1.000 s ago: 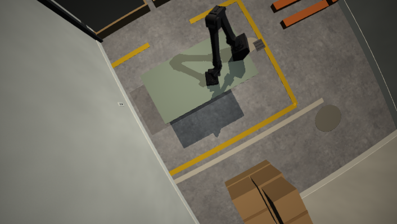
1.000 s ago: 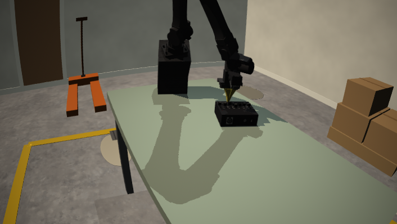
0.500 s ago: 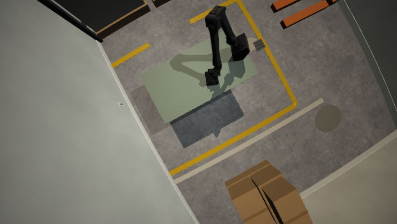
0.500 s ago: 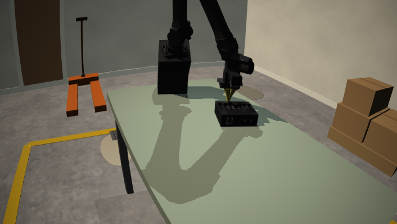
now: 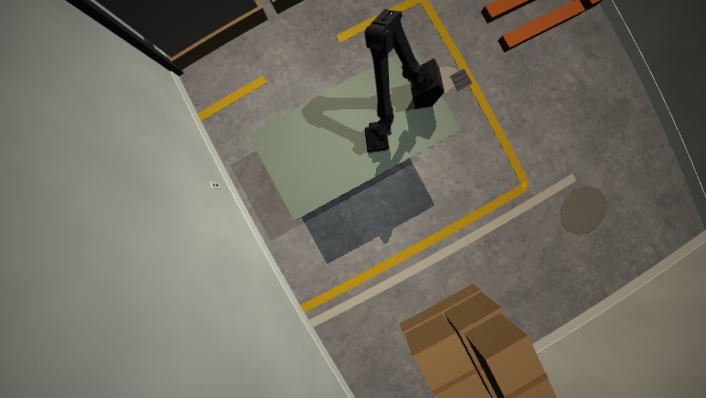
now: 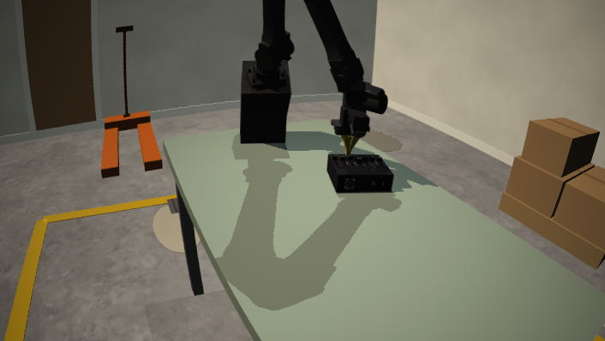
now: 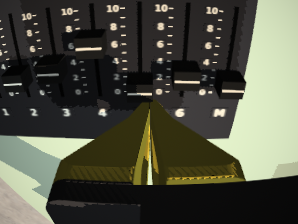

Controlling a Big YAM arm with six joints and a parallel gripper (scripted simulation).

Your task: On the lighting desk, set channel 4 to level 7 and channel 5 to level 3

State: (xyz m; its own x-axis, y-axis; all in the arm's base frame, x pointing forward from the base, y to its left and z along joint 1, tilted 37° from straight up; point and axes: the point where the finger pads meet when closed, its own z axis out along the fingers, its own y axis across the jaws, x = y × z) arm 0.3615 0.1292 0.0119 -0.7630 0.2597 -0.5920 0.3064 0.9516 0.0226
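The channel 5 fader cap lies 20 mm ahead of my hand. From my hand the other things lie so: channel 4 fader cap 50 mm ahead, 10 mm to the left; master fader cap 40 mm to the right; channel 6 fader cap 20 mm to the right, 10 mm ahead.
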